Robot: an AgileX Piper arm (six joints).
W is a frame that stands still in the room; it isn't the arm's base.
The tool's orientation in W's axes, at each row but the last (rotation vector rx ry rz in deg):
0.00 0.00 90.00
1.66 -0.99 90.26
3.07 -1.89 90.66
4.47 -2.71 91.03
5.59 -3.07 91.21
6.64 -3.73 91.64
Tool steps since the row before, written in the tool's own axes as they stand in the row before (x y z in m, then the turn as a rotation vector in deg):
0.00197 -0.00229 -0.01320 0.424 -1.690 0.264
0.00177 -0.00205 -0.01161 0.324 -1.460 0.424
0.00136 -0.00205 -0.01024 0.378 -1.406 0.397
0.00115 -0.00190 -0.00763 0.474 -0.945 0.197
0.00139 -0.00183 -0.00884 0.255 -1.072 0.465
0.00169 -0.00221 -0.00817 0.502 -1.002 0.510
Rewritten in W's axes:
0.00229 0.00197 -0.01320 1.690 0.424 0.264
0.00195 0.00212 -0.01157 1.462 0.318 0.423
0.00190 0.00195 -0.01017 1.407 0.373 0.399
0.00172 0.00179 -0.00755 0.940 0.475 0.216
0.00154 0.00227 -0.00871 1.079 0.235 0.458
0.00188 0.00268 -0.00798 1.004 0.473 0.534

